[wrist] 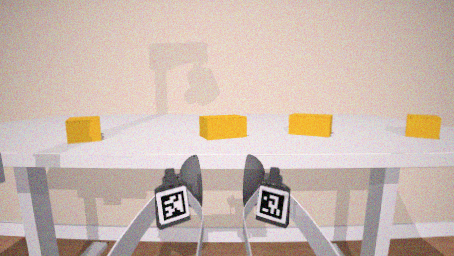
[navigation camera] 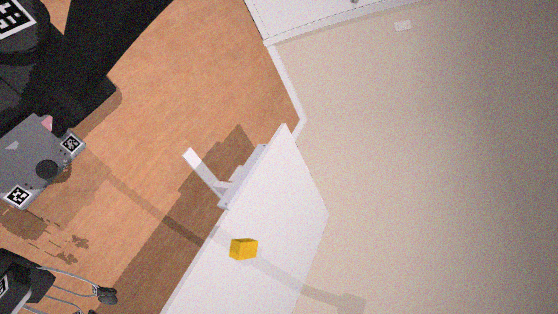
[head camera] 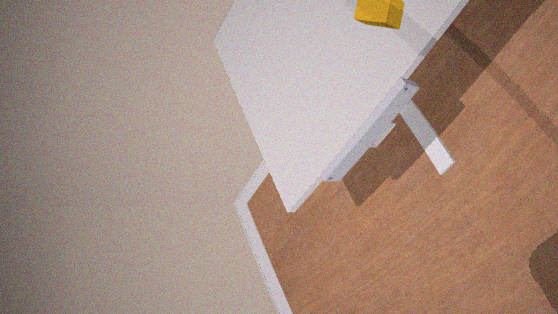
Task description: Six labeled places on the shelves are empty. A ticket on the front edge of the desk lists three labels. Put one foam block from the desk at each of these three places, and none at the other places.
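Seen in the pictures: gripper, fingertip midpoint: (navigation camera: 110, 310); robot's base, origin of the base link: (navigation camera: 46, 167).
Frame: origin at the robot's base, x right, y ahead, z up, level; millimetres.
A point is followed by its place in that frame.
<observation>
Four yellow foam blocks stand on the white desk (head camera: 300, 90) @(x -441, y 656, z 720 mm) (navigation camera: 295, 200) @(x -473, y 769, z 720 mm) (wrist: 150, 159). In the wrist view they are a left block (wrist: 83, 130), a long block (wrist: 223, 127) near the middle, another block (wrist: 310, 125) right of it and a block (wrist: 423, 126) at the far right. One block also shows at the top of the head view (head camera: 378, 12) @(x -141, y 537, z 765 mm) and low in the navigation view (navigation camera: 243, 249) @(x -135, y 533, z 765 mm). My gripper (wrist: 222, 172) @(x 150, y 254, z 748 mm) is open and empty, in front of the desk's front edge and below the blocks. The ticket and the labeled shelf places do not show.
A desk leg foot (head camera: 434, 147) (navigation camera: 197, 165) sticks out over the wooden floor (head camera: 400, 240) @(x -924, y 411, z 0 mm) (navigation camera: 165, 75) @(x -779, y 56, z 0 mm). A beige wall (head camera: 125, 150) @(x -1330, y 1291, z 927 mm) (navigation camera: 440, 150) @(x -1293, y 1289, z 1428 mm) (wrist: 300, 60) stands behind the desk. A white door (navigation camera: 310, 15) @(x -1868, y 258, z 543 mm) is at the top of the navigation view. My base (navigation camera: 30, 155) @(x -4, y -71, z 159 mm) is at its left.
</observation>
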